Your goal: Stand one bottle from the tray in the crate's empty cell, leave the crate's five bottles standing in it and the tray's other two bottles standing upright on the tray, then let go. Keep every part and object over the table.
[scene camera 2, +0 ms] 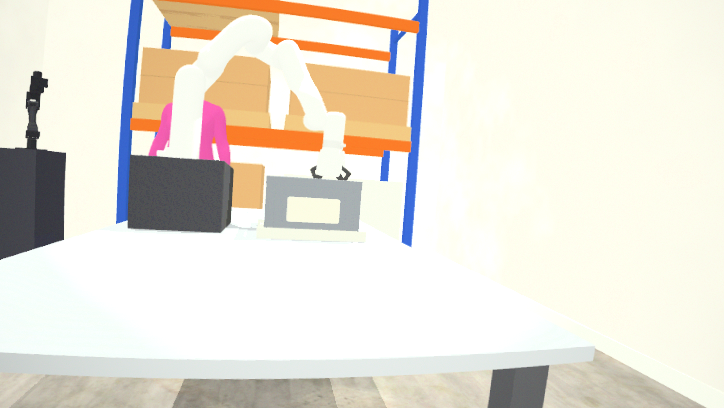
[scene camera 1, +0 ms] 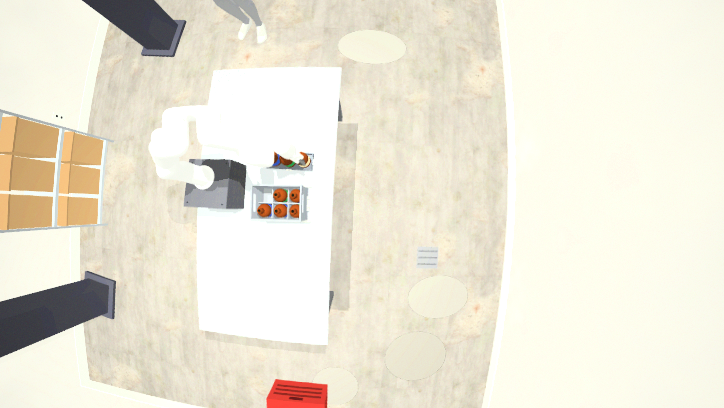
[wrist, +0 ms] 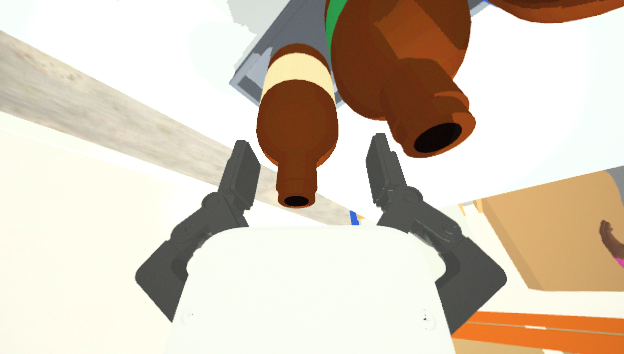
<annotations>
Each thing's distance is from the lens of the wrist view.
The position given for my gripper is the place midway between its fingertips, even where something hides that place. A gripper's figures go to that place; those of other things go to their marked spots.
my gripper [wrist: 310,149]: 0.13 m
cream-labelled brown bottle [wrist: 297,129]: 0.13 m
green-labelled bottle [wrist: 396,68]: 0.10 m
</annotations>
